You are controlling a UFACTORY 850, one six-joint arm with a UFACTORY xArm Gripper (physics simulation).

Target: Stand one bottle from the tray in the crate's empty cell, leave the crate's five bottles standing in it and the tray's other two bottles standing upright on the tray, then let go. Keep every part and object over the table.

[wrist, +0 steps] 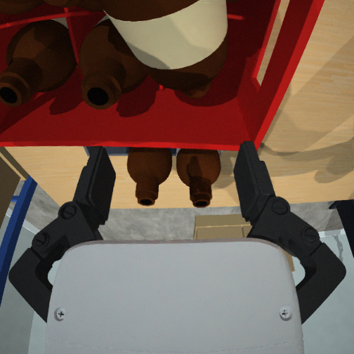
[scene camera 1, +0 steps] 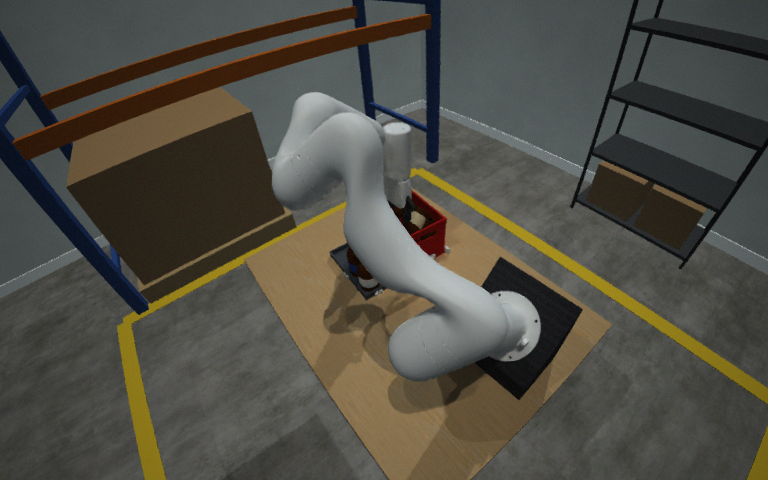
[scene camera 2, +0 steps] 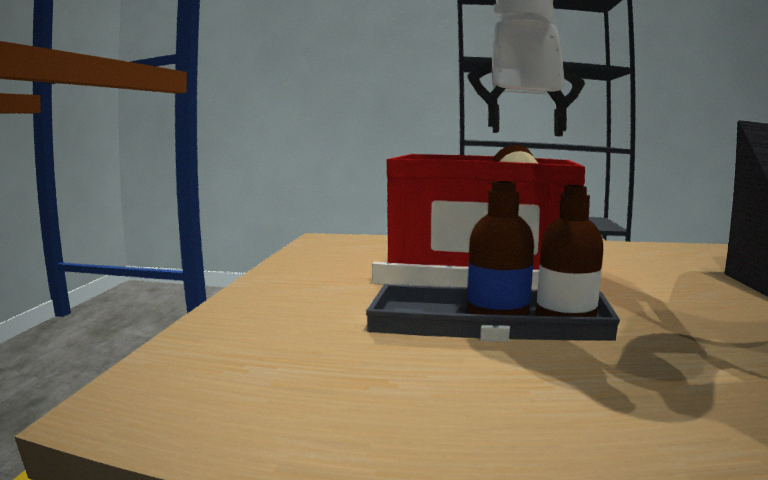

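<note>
My gripper (scene camera 2: 527, 133) (wrist: 172, 157) is open and empty, pointing down above the red crate (scene camera 2: 407, 215) (wrist: 190, 132) (scene camera 1: 434, 242). A bottle with a cream label (wrist: 175, 40) (scene camera 2: 518, 155) (scene camera 1: 417, 219) is tilted in the crate, partly above the rim. Two bottle necks show at the left in the wrist view, with parts of others at its top edge; the crate's remaining cells are hidden. On the dark tray (scene camera 2: 419, 328) (scene camera 1: 338, 254), a blue-label bottle (scene camera 2: 500, 254) (wrist: 149, 167) and a white-label bottle (scene camera 2: 570, 254) (wrist: 198, 167) stand upright, left of them bare tray.
The tray stands beside the crate on the wooden table (scene camera 2: 283, 367) (scene camera 1: 305, 294). A white strip (scene camera 2: 396, 273) runs along the crate's foot. The arm's black base block (scene camera 1: 552, 316) is at the table's other end. A blue and orange rack (scene camera 1: 433, 113) and a dark shelf unit (scene camera 1: 673, 107) stand beyond the table.
</note>
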